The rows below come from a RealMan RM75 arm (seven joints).
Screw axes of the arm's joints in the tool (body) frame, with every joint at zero. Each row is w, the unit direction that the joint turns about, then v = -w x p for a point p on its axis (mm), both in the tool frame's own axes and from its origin. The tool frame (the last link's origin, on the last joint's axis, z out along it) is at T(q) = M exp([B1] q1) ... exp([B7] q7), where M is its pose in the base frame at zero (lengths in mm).
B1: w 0 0 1 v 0.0 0.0 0.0
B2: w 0 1 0 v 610.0 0.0 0.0
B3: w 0 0 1 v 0.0 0.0 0.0
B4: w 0 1 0 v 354.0 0.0 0.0
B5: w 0 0 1 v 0.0 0.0 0.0
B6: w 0 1 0 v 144.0 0.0 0.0
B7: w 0 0 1 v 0.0 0.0 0.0
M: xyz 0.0 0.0 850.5 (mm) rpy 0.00 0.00 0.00 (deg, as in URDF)
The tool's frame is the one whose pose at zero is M.
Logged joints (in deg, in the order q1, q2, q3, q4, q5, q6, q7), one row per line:
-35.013, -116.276, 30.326, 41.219, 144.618, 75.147, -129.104
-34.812, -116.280, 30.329, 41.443, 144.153, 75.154, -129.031
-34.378, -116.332, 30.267, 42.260, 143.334, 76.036, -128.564
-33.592, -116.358, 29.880, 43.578, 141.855, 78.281, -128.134
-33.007, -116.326, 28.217, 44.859, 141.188, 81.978, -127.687
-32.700, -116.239, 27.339, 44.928, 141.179, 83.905, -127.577
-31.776, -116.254, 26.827, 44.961, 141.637, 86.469, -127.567
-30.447, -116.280, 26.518, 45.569, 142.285, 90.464, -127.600
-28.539, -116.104, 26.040, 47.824, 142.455, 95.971, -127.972
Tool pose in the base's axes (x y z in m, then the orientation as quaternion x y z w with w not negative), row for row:
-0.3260, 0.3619, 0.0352, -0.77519, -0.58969, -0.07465, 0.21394
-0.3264, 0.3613, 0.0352, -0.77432, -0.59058, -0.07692, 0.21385
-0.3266, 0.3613, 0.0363, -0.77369, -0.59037, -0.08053, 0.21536
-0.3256, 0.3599, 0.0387, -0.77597, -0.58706, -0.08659, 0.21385
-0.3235, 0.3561, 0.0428, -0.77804, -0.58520, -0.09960, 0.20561
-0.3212, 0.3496, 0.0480, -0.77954, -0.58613, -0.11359, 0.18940
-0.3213, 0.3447, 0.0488, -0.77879, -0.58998, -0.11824, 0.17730
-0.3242, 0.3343, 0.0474, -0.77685, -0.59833, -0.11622, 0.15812
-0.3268, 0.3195, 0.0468, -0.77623, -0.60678, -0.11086, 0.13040
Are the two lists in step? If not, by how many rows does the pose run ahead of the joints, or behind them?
The pose runs 1 row behind the joints: the pose in row i belongs to the joints in row i - 1.
